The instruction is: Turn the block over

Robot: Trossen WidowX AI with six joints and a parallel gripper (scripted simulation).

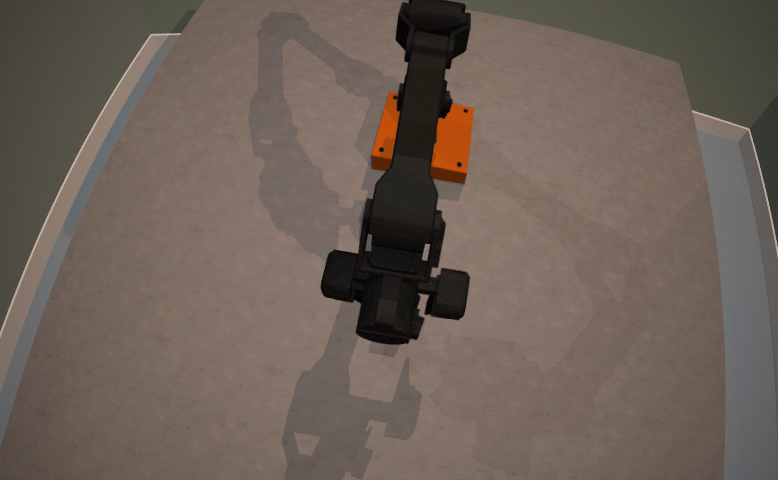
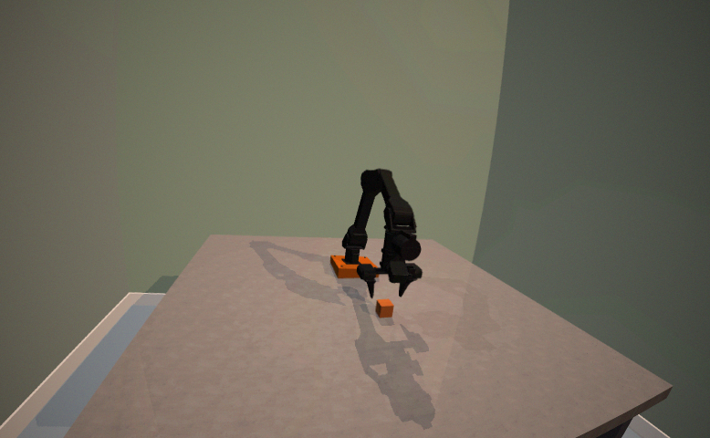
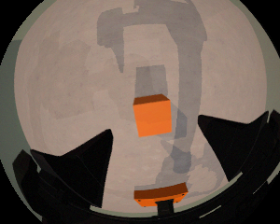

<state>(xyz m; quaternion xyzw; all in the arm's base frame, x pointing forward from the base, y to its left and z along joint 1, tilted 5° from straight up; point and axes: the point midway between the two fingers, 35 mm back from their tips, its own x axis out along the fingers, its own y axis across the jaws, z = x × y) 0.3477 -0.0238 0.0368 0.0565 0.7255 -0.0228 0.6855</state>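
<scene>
My gripper tip is 1 cm past the orange block and 4 cm above it.
</scene>
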